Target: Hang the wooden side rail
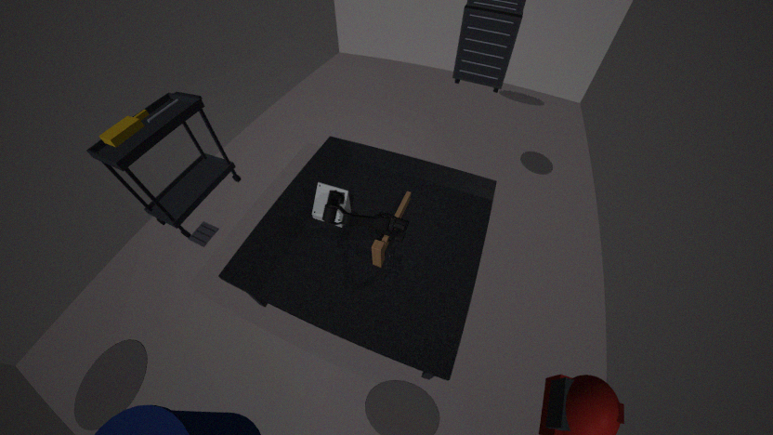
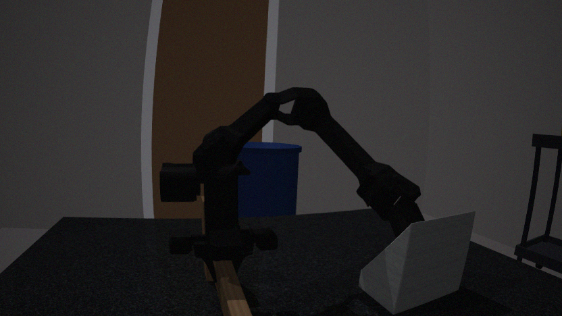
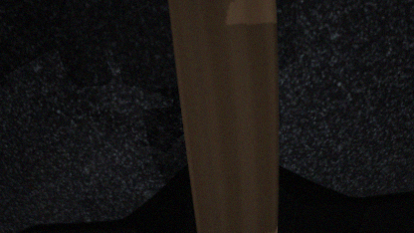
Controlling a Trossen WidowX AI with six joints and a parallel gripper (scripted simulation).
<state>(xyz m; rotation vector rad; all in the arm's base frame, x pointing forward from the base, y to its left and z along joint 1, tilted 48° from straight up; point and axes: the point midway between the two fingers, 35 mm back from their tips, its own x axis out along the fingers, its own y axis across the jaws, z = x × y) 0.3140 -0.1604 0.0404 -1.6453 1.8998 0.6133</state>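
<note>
My gripper tip is now 10 mm past the wooden headboard post, 110 mm to the left of it and 40 mm below it.
</note>
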